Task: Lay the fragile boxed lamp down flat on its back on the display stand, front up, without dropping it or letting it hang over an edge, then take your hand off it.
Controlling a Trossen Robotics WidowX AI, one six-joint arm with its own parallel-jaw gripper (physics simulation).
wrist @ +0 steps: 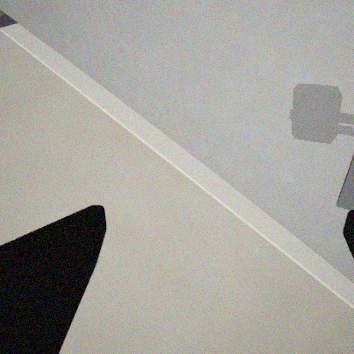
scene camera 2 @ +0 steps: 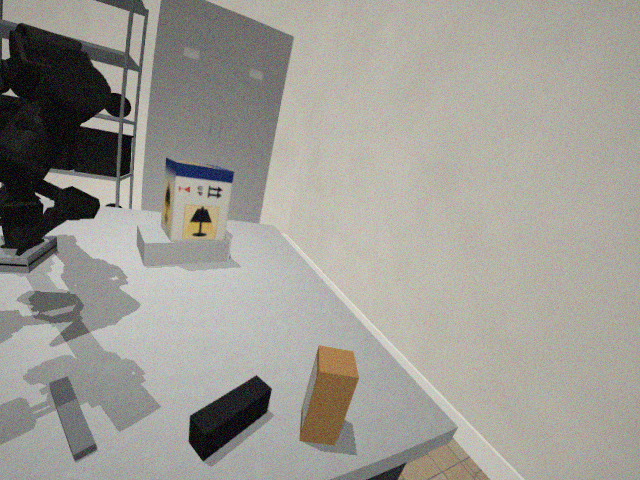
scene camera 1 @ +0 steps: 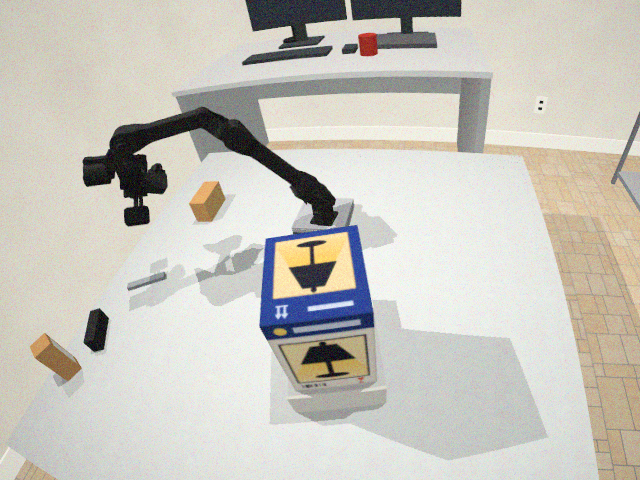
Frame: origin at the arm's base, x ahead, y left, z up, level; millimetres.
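Seen in the pictures: gripper, fingertip midpoint: [wrist: 226, 219] [scene camera 1: 141, 205]; arm's base, origin of the base link: [scene camera 1: 324, 218].
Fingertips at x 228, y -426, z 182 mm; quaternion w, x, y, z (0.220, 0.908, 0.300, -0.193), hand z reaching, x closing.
Pixels of each thing's middle, then the offset from my fingertips to it. Level surfaces: height alone.
- boxed lamp, body centre: [scene camera 1: 324, 315] [scene camera 2: 195, 199] dx +165, dy +595, dz -33 mm
- white table, its level: dz -222 mm
- black block, body centre: [scene camera 2: 232, 414] [scene camera 1: 96, 329] dx +311, dy -59, dz -197 mm
- flat grey bar, body centre: [scene camera 2: 70, 414] [scene camera 1: 146, 281] dx +105, dy -35, dz -216 mm
The boxed lamp [scene camera 1: 315, 281] [scene camera 2: 199, 205] stands upright on the low grey display stand [scene camera 1: 337, 404] [scene camera 2: 175, 251]. Its blue top with a lamp picture faces up, and other lamp pictures show on its sides. The box sits toward one end of the stand, near the front middle of the white table [scene camera 1: 461, 214]. My gripper [scene camera 1: 128, 183] [wrist: 226, 219] is open and empty. It hangs high out past the table's left edge, far from the box. The wrist view shows only the table's edge and the floor between the fingers.
An orange block [scene camera 1: 207, 201] [scene camera 2: 330, 395], a black block [scene camera 1: 96, 330] [scene camera 2: 230, 416] and a flat grey bar [scene camera 1: 147, 280] lie on the left part of the table. A desk [scene camera 1: 470, 71] with monitors stands behind. A grey cabinet [scene camera 2: 218, 95] and a shelf rack [scene camera 2: 124, 95] stand beyond the box.
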